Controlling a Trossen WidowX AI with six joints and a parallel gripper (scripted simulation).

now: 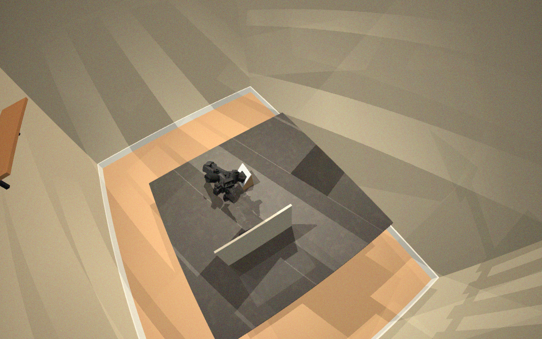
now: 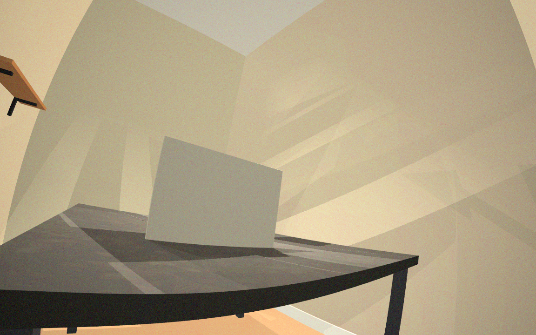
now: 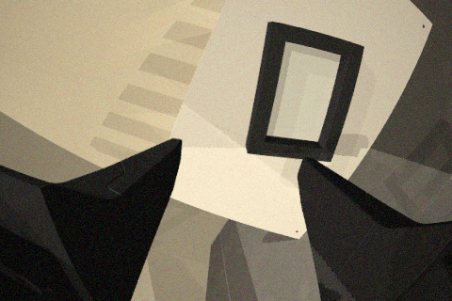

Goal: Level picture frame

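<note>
The picture frame lies 21 cm ahead of my gripper tip, 2 cm to the right of it and 9 cm below it. Round my gripper tip: wall panel (22 cm ahead, 10 cm below).
</note>
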